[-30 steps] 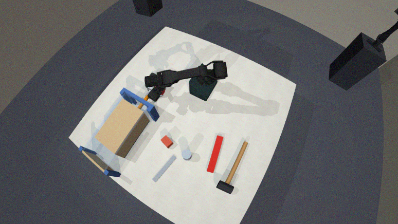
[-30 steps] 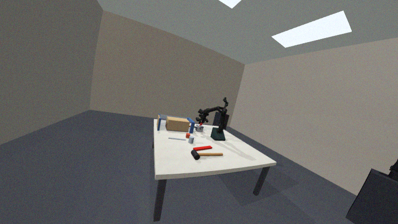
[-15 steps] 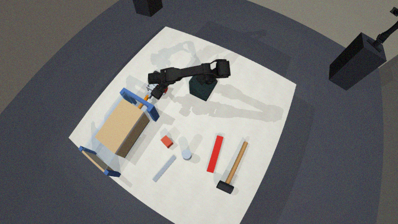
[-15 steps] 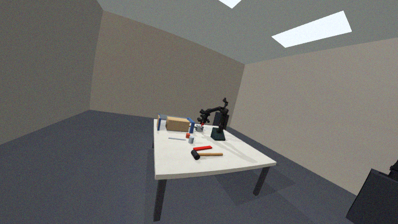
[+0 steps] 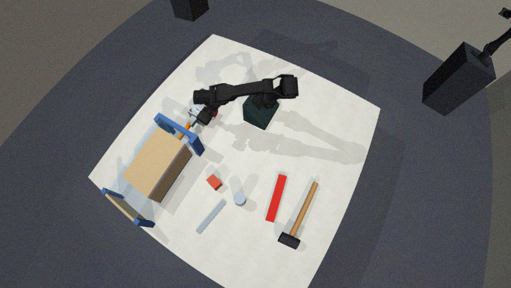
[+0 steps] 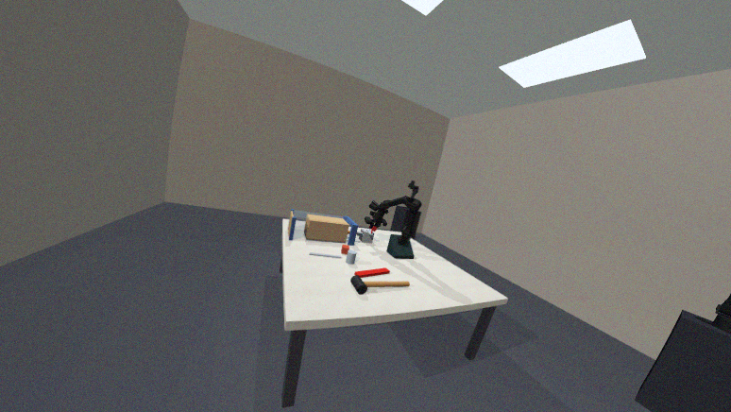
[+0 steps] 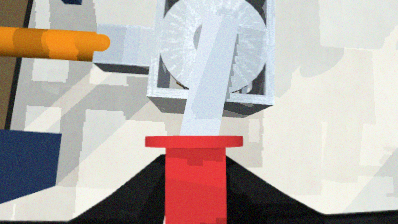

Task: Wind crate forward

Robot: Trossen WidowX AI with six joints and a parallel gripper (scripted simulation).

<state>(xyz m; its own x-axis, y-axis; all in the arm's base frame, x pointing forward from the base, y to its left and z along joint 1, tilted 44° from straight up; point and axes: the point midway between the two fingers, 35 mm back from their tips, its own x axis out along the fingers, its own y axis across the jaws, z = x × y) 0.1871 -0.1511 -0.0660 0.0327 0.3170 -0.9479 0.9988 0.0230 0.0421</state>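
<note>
Right now the winch handle is 3 cm below my gripper tip, 2 cm to the right of it and 1 cm behind it. The rest, counted from my gripper tip: grey winch: 10 cm below, 9 cm to the right, 3 cm behind; then blue frame post: 15 cm ahead, 9 cm to the right, 3 cm below; then red knob: 2 cm to the left.
</note>
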